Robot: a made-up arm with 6 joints. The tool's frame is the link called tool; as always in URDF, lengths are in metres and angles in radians. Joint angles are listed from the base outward.
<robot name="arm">
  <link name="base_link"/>
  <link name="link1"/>
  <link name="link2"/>
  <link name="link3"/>
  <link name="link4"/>
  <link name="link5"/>
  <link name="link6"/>
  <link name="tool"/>
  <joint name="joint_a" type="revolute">
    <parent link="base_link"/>
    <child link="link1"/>
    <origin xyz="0 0 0.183" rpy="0 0 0"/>
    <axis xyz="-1 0 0"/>
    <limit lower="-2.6" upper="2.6"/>
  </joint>
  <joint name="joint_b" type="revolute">
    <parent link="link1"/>
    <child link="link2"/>
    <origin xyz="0.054 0.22 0.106" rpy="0 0 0"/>
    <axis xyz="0 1 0"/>
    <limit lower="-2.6" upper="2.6"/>
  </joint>
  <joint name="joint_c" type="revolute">
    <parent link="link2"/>
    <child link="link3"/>
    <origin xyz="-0.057 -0.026 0.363" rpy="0 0 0"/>
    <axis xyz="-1 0 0"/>
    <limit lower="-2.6" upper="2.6"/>
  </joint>
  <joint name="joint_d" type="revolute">
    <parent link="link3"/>
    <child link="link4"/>
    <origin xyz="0.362 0.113 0.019" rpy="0 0 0"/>
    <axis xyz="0 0 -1"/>
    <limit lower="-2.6" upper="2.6"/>
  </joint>
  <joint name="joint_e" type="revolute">
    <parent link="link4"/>
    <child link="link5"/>
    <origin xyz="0.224 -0.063 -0.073" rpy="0 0 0"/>
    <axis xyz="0 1 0"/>
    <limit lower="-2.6" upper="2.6"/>
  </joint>
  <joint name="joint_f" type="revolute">
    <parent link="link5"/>
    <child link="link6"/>
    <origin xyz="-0.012 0.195 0.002" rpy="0 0 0"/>
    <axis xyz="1 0 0"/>
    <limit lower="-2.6" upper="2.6"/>
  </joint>
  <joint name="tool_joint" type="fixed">
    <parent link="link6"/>
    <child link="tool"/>
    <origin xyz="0.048 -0.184 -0.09" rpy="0 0 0"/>
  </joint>
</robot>
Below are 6 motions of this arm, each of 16 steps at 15 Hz.
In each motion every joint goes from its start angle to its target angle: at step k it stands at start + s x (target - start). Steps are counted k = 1, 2, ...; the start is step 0. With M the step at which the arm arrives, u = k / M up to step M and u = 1 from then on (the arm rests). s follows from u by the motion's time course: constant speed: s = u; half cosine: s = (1 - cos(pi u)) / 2; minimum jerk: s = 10 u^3 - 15 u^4 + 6 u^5.
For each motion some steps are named. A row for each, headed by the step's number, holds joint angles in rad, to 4 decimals.
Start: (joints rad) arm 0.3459 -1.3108 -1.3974 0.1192 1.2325 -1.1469
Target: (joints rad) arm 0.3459 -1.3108 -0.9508 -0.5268 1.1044 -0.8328
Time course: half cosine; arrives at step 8
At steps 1, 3, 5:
1: 0.3459 -1.3108 -1.3804 0.0946 1.2276 -1.1349
3: 0.3459 -1.3108 -1.2596 -0.0802 1.1930 -1.0500
5: 0.3459 -1.3108 -1.0886 -0.3274 1.1439 -0.9297

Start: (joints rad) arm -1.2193 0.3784 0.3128 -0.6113 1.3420 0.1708
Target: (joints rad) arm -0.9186 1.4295 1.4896 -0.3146 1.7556 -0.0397
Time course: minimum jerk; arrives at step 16
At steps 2, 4, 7, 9, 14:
2: -1.2145 0.3953 0.3317 -0.6065 1.3486 0.1674
4: -1.1882 0.4872 0.4346 -0.5806 1.3848 0.1490
7: -1.1038 0.7821 0.7647 -0.4974 1.5008 0.0900
9: -1.0341 1.0258 1.0377 -0.4285 1.5968 0.0411
14: -0.9234 1.4126 1.4707 -0.3194 1.7490 -0.0363

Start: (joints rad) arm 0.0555 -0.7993 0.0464 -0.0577 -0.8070 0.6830
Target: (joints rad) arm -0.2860 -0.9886 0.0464 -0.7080 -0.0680 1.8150
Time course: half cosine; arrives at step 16
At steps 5, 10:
5: -0.0204 -0.8414 0.0464 -0.2022 -0.6428 0.9345
10: -0.1806 -0.9302 0.0464 -0.5073 -0.2961 1.4656

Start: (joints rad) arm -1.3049 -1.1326 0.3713 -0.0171 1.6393 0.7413
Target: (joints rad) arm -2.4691 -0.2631 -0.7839 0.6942 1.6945 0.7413
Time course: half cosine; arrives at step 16
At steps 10, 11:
10: -2.1098 -0.5315 -0.4273 0.4747 1.6775 0.7413
11: -2.2104 -0.4563 -0.5272 0.5361 1.6822 0.7413

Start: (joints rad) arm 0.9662 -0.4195 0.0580 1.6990 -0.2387 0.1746
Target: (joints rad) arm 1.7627 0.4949 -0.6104 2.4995 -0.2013 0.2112
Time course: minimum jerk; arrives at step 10
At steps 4, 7, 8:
4: 1.2190 -0.1292 -0.1542 1.9531 -0.2268 0.1862
7: 1.6328 0.3458 -0.5014 2.3690 -0.2074 0.2052
8: 1.7166 0.4419 -0.5717 2.4531 -0.2035 0.2091

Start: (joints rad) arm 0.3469 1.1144 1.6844 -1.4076 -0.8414 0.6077
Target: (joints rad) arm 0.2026 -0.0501 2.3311 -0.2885 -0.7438 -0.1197
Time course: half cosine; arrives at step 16
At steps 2, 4, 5, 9, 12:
2: 0.3414 1.0701 1.7090 -1.3650 -0.8377 0.5800
4: 0.3258 0.9439 1.7791 -1.2437 -0.8271 0.5012
5: 0.3148 0.8556 1.8281 -1.1589 -0.8197 0.4461
9: 0.2607 0.4186 2.0708 -0.7389 -0.7831 0.1730
12: 0.2237 0.1204 2.2364 -0.4524 -0.7581 -0.0132

